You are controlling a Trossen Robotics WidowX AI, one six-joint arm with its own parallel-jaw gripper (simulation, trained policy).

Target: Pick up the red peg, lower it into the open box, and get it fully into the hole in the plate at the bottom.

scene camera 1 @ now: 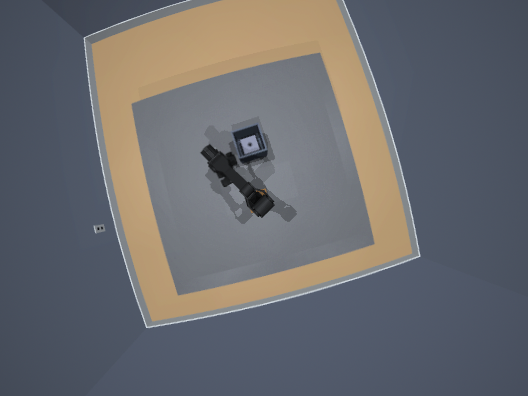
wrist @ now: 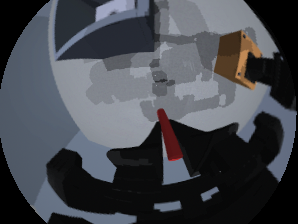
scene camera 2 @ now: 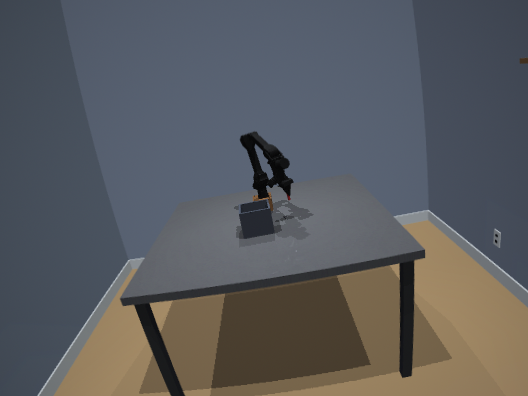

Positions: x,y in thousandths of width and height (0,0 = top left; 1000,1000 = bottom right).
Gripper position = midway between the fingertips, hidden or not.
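Observation:
There is a dark box (scene camera 2: 486,557) (scene camera 1: 482,327), which I see from both scene views. My own gripper (wrist: 549,551) is visible to me too.

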